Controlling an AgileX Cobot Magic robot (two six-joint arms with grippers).
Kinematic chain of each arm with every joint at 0, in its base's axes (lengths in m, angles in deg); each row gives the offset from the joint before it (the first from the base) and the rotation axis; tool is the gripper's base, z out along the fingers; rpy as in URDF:
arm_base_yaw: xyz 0 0 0.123 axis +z
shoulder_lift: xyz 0 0 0 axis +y
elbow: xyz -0.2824 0 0.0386 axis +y
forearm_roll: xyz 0.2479 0 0.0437 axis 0.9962 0 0.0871
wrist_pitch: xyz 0 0 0 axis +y
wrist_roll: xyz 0.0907 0 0.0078 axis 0.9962 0 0.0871
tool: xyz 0 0 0 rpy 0 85 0
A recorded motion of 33 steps. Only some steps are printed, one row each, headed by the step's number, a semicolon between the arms.
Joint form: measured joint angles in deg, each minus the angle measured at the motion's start. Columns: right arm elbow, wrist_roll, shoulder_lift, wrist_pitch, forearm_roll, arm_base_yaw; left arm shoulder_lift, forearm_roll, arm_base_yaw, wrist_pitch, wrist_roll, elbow.
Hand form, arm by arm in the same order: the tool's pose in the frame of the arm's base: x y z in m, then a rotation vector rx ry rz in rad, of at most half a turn. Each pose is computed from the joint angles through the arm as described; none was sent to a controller.
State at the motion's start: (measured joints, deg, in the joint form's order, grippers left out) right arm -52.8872 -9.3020 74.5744 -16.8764 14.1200 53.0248; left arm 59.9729 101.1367 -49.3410 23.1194 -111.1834 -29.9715
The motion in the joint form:
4: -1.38 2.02 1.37 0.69 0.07 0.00; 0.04 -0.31 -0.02 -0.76 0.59 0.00
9: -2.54 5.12 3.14 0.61 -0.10 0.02; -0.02 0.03 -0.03 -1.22 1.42 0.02
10: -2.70 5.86 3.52 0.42 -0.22 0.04; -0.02 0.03 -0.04 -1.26 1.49 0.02
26: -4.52 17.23 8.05 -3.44 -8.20 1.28; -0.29 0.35 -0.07 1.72 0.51 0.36
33: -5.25 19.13 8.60 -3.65 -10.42 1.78; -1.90 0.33 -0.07 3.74 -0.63 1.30
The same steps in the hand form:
4: 0.1891 0.2409 0.3537 -0.5981 1.5259 0.7493; 0.1612 -0.1354 0.2709 0.4175 1.8703 -0.3184
9: 0.1939 0.2475 0.3511 -0.5650 1.5543 0.7857; 0.1607 -0.1360 0.2710 0.4416 1.8643 -0.3132
10: 0.1948 0.2489 0.3502 -0.5575 1.5589 0.7937; 0.1607 -0.1361 0.2709 0.4434 1.8641 -0.3131
26: 0.1986 0.2709 0.3418 -0.5454 1.5502 0.8918; 0.1621 -0.1314 0.2718 0.3962 1.8524 -0.2790
33: 0.1970 0.2757 0.3432 -0.5629 1.5380 0.9088; 0.1596 -0.1242 0.2734 0.3470 1.8379 -0.2703

